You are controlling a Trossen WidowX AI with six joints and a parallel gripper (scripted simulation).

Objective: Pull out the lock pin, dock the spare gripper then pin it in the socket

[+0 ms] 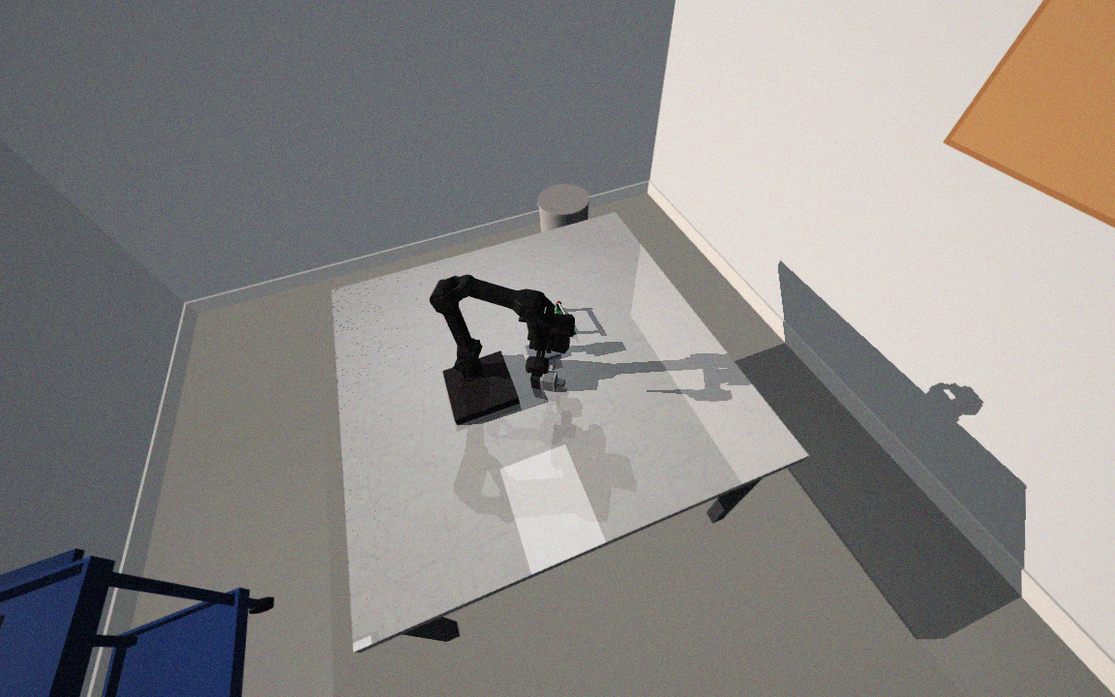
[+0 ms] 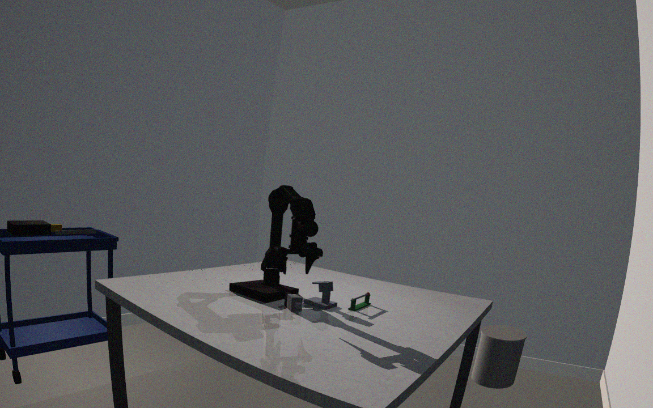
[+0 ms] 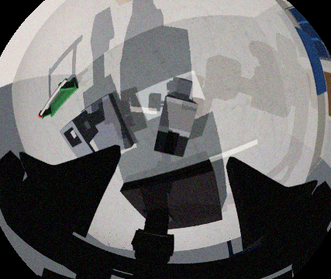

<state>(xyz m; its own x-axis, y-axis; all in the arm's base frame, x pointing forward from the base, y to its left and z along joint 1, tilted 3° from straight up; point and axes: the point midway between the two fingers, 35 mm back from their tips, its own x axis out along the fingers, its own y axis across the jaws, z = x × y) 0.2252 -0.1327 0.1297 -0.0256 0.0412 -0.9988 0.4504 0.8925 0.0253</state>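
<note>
Right now my gripper tip is 10 mm short of the spare gripper, 10 mm to the left of it and 110 mm above it. Round my gripper tip: mount: 40 mm ahead, 130 mm to the left, 90 mm below; green rack: 160 mm ahead, 240 mm to the left, 110 mm below.
</note>
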